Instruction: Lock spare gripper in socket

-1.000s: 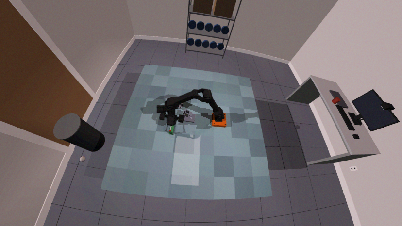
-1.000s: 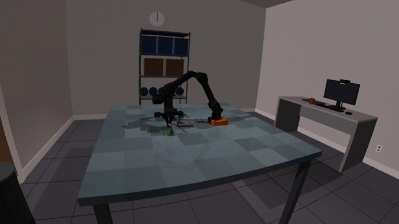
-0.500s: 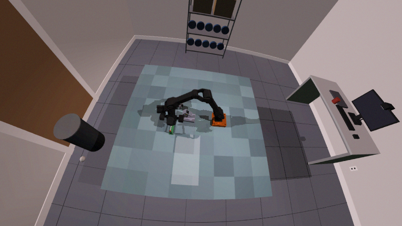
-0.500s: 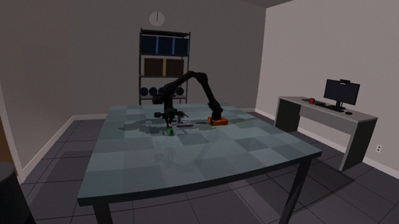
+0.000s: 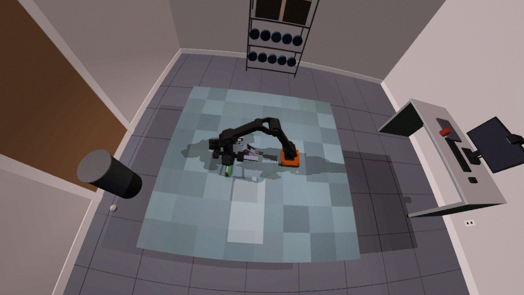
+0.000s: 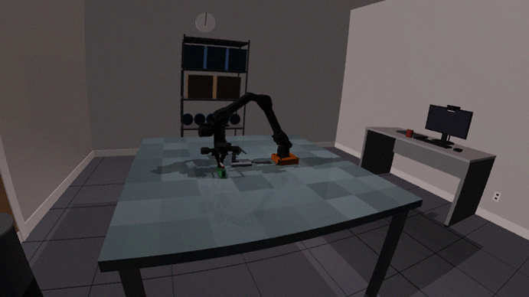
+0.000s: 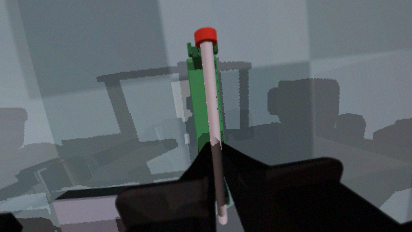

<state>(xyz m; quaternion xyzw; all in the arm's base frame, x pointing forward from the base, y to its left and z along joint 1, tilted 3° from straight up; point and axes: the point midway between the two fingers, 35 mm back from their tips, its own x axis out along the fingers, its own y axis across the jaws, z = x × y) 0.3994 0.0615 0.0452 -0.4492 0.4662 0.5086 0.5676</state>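
Now: gripper tip 20 mm to the right of the green bracket. Round my gripper tip: grey mount (120 mm behind, 80 mm to the right, 30 mm above); spare gripper (210 mm to the right, 50 mm behind).
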